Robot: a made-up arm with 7 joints. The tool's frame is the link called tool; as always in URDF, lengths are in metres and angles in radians.
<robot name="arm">
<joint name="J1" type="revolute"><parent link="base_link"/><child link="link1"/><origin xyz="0 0 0" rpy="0 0 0"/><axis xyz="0 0.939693 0.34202"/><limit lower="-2.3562" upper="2.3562" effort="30" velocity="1"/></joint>
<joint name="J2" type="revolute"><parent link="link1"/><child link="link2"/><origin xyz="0 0 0" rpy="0 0 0"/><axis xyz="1 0 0"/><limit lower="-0.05" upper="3.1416" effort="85" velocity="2"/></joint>
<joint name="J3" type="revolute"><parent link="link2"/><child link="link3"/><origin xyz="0 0 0" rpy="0 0 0"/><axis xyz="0 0 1"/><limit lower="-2.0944" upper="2.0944" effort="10" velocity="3.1"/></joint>
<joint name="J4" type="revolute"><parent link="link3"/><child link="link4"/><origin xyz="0.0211 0 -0.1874" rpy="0 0 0"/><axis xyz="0 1 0"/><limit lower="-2.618" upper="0.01" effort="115" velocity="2.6"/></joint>
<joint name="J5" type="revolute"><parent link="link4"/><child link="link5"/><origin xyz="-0.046 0 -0.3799" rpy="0 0 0"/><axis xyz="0 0 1"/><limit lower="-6.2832" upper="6.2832" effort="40" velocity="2.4"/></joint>
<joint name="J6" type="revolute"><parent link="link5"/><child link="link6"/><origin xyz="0 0 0" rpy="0 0 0"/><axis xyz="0 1 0"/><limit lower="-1.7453" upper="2.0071" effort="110" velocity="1.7"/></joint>
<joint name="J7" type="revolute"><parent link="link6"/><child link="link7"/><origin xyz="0 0 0" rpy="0 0 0"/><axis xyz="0 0 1"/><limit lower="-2.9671" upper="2.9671" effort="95" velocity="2.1"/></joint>
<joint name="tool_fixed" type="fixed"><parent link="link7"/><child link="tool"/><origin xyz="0 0 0" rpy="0 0 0"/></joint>
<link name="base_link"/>
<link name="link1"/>
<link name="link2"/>
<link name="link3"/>
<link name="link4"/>
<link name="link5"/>
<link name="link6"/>
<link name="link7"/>
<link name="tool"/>
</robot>
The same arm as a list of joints. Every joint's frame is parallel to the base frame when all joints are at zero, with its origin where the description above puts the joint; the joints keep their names.
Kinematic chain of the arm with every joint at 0, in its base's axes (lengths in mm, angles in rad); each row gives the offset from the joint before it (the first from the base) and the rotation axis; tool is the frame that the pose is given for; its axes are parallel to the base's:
J1: xyz 0 0 0 axis 0 0.9397 0.342
J2: xyz 0 0 0 axis +x
J3: xyz 0 0 0 axis +z
J4: xyz 21.1 0 -187.4 axis +y
J5: xyz -46 0 -379.9 axis +z
J6: xyz 0 0 0 axis +y
J7: xyz 0 0 0 axis +z
tool: xyz 0 0 0
Joint limits (rad, base to tool): -2.3562..2.3562 -0.05..3.1416 -2.0944..2.0944 -2.618..0.01 -6.2832..6.2832 -1.7453..2.0071 -2.9671..2.9671

